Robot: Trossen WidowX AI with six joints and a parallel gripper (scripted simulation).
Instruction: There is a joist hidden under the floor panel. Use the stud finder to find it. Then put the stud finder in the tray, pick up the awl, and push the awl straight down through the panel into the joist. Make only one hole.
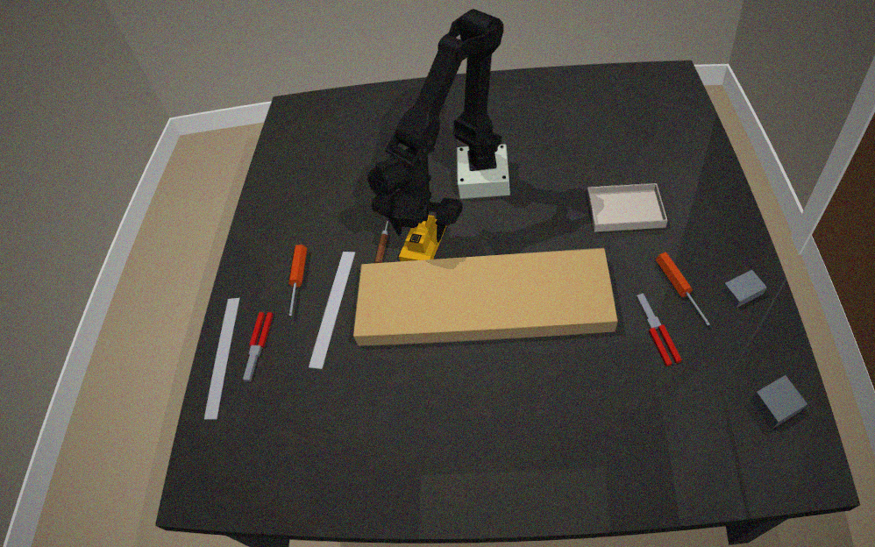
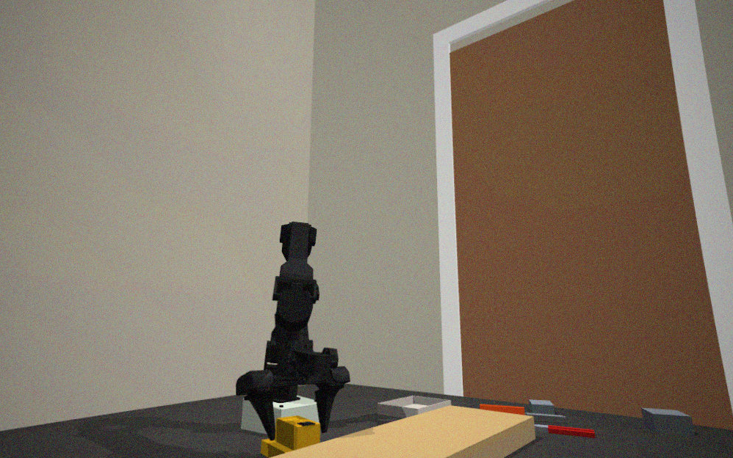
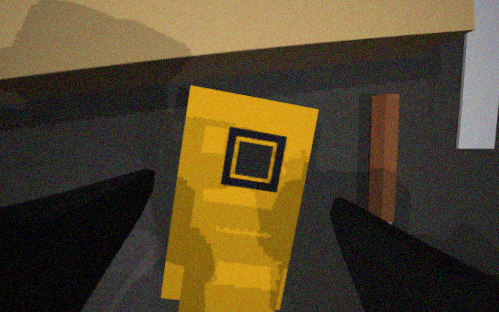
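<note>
Right now the yellow stud finder is 10 mm above my gripper tip. From my gripper tip the other things lie so: white tray (480 mm to the left, 40 mm behind, 20 mm below); awl (90 mm to the right, 40 mm behind, 30 mm below).
</note>
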